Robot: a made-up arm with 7 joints.
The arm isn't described. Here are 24 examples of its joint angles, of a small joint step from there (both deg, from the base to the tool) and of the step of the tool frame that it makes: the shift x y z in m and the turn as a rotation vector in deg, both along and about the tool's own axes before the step.
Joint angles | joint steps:
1: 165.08 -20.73 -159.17 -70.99 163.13 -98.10 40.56 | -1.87 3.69 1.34 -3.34 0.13 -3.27 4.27
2: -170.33 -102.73 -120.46 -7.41 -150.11 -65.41 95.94 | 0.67 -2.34 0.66 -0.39 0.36 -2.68 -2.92
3: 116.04 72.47 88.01 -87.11 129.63 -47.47 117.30 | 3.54 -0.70 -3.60 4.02 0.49 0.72 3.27
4: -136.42 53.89 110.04 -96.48 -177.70 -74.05 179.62 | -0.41 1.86 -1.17 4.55 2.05 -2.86 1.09
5: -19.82 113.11 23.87 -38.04 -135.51 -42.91 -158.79 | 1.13 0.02 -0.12 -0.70 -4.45 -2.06 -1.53
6: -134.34 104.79 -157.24 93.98 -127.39 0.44 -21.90 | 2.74 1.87 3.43 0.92 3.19 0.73 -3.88
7: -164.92 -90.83 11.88 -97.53 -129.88 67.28 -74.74 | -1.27 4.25 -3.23 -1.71 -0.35 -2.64 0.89
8: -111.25 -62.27 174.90 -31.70 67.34 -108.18 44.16 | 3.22 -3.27 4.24 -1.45 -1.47 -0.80 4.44
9: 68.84 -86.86 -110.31 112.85 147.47 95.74 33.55 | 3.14 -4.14 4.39 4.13 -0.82 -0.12 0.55
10: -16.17 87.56 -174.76 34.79 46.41 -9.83 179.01 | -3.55 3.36 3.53 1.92 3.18 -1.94 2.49
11: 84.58 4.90 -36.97 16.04 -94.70 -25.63 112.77 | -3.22 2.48 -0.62 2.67 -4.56 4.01 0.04
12: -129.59 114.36 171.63 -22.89 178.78 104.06 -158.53 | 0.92 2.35 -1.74 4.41 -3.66 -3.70 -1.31
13: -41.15 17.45 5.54 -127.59 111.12 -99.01 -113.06 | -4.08 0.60 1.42 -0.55 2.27 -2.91 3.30
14: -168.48 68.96 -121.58 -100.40 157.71 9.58 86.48 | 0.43 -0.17 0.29 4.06 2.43 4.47 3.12
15: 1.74 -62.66 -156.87 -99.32 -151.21 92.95 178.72 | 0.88 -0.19 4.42 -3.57 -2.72 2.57 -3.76
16: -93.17 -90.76 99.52 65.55 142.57 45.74 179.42 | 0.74 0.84 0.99 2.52 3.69 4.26 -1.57
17: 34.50 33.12 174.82 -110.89 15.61 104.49 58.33 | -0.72 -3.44 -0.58 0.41 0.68 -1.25 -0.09
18: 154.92 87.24 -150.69 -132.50 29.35 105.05 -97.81 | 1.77 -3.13 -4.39 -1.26 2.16 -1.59 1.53
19: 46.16 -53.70 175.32 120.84 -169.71 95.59 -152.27 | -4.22 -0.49 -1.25 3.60 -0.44 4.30 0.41
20: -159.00 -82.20 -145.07 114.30 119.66 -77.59 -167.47 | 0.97 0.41 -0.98 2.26 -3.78 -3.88 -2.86
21: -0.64 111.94 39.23 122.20 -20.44 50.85 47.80 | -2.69 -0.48 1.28 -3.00 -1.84 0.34 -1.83
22: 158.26 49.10 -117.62 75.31 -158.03 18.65 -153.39 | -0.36 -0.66 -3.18 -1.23 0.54 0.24 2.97
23: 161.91 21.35 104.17 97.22 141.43 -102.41 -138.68 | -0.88 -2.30 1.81 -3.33 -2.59 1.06 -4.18
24: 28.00 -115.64 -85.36 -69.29 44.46 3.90 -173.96 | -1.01 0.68 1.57 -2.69 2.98 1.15 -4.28
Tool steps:
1: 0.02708 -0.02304 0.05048 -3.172 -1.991 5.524
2: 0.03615 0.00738 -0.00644 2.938 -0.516 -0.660
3: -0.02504 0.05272 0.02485 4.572 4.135 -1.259
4: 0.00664 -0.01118 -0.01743 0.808 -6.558 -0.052
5: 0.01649 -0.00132 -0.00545 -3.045 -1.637 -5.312
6: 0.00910 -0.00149 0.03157 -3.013 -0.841 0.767
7: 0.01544 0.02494 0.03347 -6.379 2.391 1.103
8: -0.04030 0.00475 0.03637 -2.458 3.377 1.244
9: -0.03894 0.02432 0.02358 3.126 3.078 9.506
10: -0.02172 -0.07323 0.02664 -3.454 1.304 6.919
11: 0.05550 -0.01707 -0.01091 -6.156 -5.925 -5.885
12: 0.01859 -0.01194 -0.00916 3.497 -7.680 -0.262
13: 0.00194 -0.00566 -0.00226 0.614 -2.483 1.858
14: -0.00297 0.01600 0.00064 -0.797 0.546 5.297
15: -0.01737 0.00044 -0.01755 2.821 7.693 -6.421
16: -0.00827 -0.00713 0.01022 -2.591 3.225 2.688
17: 0.03118 -0.02501 -0.01282 -1.324 -2.883 -0.310
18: -0.00155 0.02316 0.01222 1.414 1.974 -3.132
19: -0.01919 -0.04793 0.00882 -3.508 2.084 -2.248
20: 0.00886 0.00220 0.00109 -5.076 -5.213 -5.240
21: -0.00626 -0.00879 0.01827 3.347 4.183 -3.449
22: -0.01873 -0.01553 -0.00835 -1.432 3.205 2.097
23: 0.00209 0.00723 0.02774 -1.109 5.897 -1.823
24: 0.01579 -0.01857 -0.00754 -1.904 -2.360 -0.039
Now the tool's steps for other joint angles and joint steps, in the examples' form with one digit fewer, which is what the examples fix.
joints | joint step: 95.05 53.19 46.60 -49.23 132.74 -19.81 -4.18 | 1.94 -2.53 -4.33 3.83 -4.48 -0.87 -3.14
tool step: 0.0344 -0.0423 0.0083 -3.19 -0.67 -9.13
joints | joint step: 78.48 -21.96 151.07 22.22 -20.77 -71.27 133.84 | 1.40 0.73 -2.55 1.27 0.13 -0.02 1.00
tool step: 0.0020 0.0042 -0.0048 -0.98 -0.32 0.42
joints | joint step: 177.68 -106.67 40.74 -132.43 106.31 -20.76 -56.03 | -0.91 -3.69 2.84 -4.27 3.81 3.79 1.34
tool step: 0.0001 0.0305 -0.0101 4.63 3.90 7.38
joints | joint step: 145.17 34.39 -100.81 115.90 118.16 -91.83 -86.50 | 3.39 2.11 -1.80 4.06 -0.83 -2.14 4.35
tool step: 0.0194 -0.0293 0.0055 -2.58 3.10 2.95
